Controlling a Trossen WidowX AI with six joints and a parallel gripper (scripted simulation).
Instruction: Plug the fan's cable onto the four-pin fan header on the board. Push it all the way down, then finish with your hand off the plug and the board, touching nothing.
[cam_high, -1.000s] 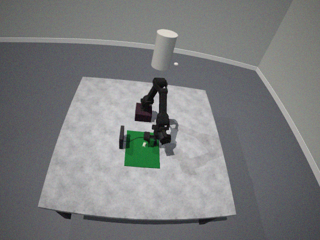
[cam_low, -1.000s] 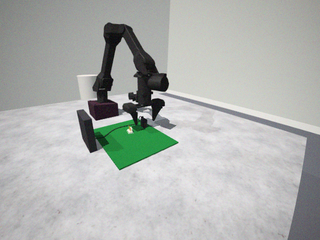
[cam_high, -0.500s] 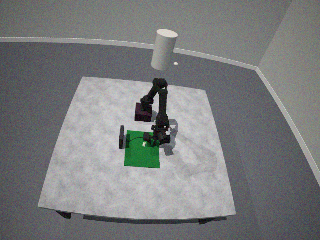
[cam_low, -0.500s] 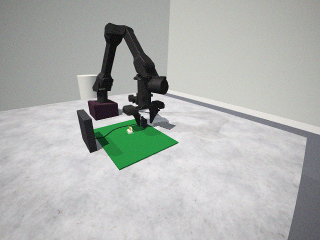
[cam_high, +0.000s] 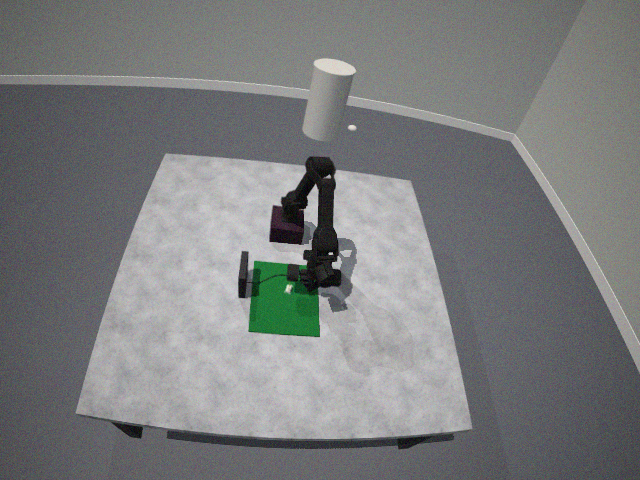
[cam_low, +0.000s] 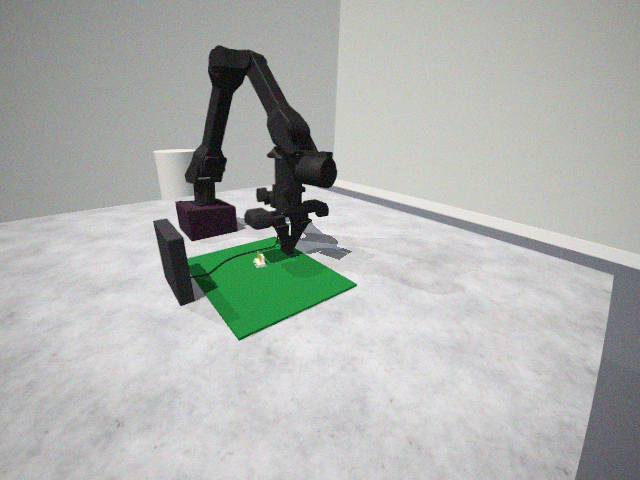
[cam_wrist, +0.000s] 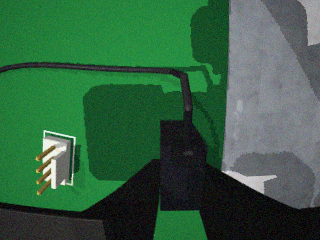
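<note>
Now: the white four-pin header 8 cm to the right of my gripper tip, 2 cm below it and 1 cm behind it. Also, from my gripper tip: black plug 1 cm behind, 1 cm above; then green board 9 cm to the right, 3 cm below, 2 cm ahead; then dark flat fan 24 cm to the right, 4 cm behind, 4 cm above.
</note>
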